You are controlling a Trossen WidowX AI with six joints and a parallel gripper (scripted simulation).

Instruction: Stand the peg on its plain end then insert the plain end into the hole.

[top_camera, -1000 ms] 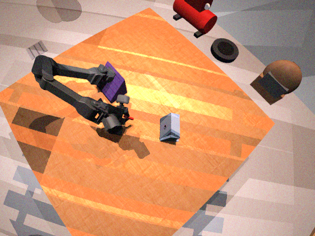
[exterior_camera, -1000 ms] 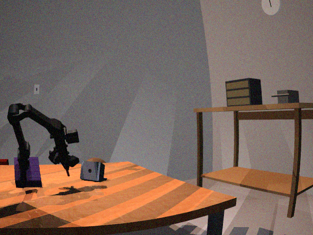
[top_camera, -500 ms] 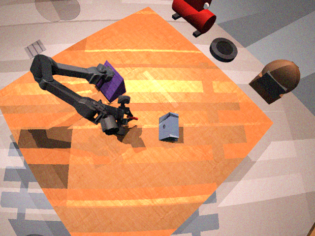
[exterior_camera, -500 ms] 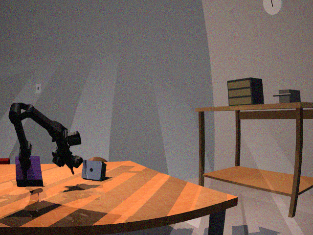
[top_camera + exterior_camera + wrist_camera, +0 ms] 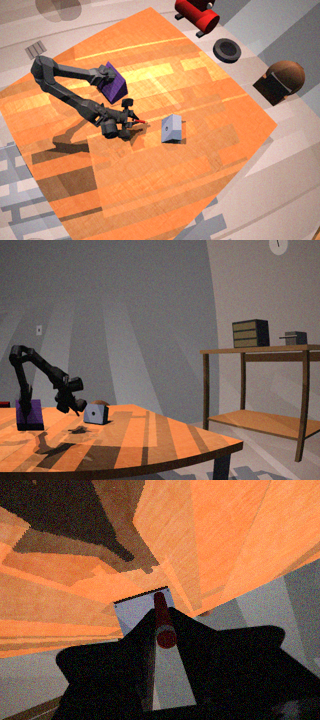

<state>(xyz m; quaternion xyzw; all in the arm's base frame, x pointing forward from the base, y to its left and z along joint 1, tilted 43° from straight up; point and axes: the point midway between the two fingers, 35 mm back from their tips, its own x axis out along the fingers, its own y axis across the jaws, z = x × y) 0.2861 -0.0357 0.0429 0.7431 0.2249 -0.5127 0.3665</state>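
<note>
Right now the grey-blue sloped panel is 130 mm ahead of my gripper tip, 110 mm to the left of it and 50 mm below it. From my gripper tip the other things lie so: dark red peg (10 mm to the right, 10 mm behind, 10 mm above).
</note>
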